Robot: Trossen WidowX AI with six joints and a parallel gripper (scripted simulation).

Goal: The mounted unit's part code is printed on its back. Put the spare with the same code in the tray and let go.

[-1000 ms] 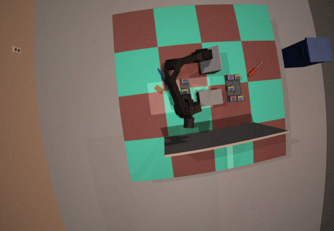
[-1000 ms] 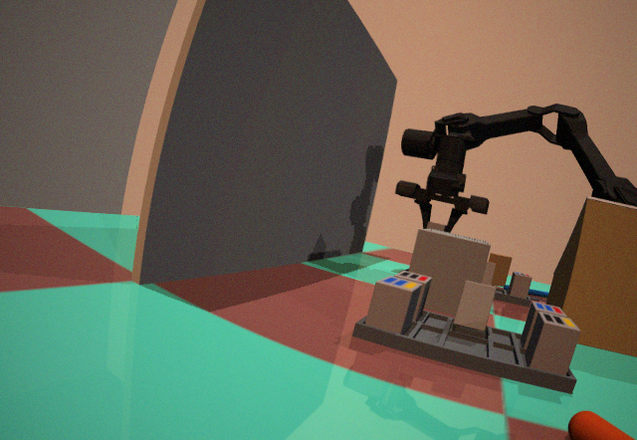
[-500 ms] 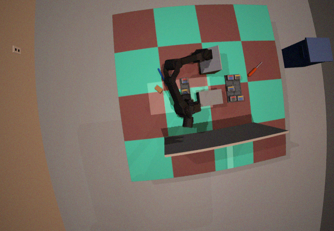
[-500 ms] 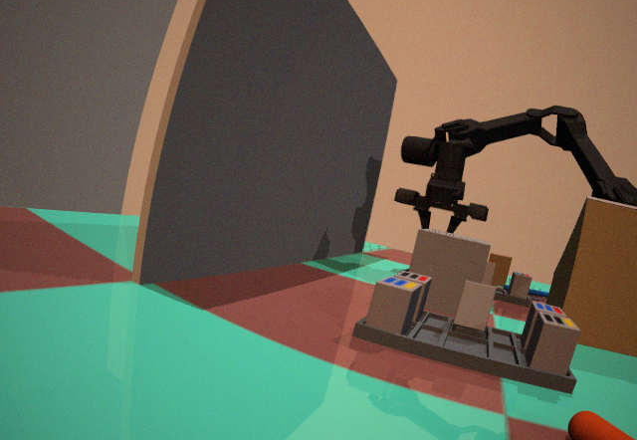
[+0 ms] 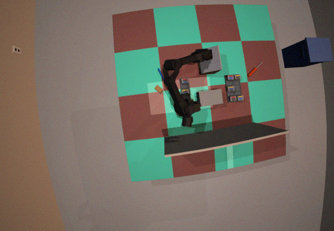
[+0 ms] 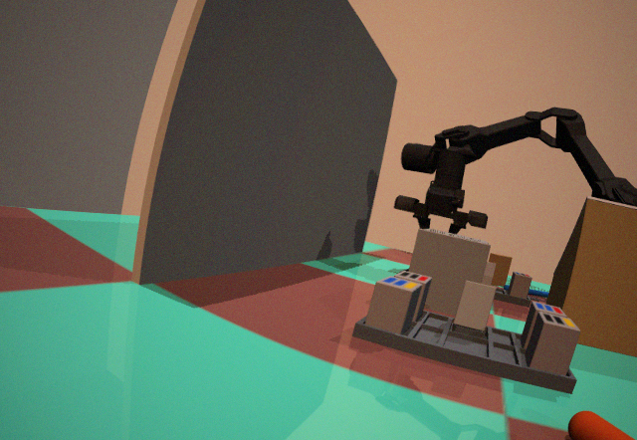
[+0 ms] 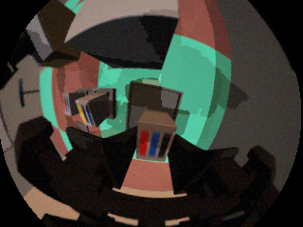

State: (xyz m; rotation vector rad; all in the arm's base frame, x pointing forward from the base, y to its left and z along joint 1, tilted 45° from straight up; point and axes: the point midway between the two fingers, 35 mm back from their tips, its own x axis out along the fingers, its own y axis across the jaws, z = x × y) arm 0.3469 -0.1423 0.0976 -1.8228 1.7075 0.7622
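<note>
My gripper tip is 1 cm past the grey tray and 4 cm above it. From my gripper tip the other things lie so: small tan spare (2 cm above); mounted unit (6 cm behind, 18 cm to the left); blue pen (23 cm behind, 14 cm to the right, 4 cm below).
</note>
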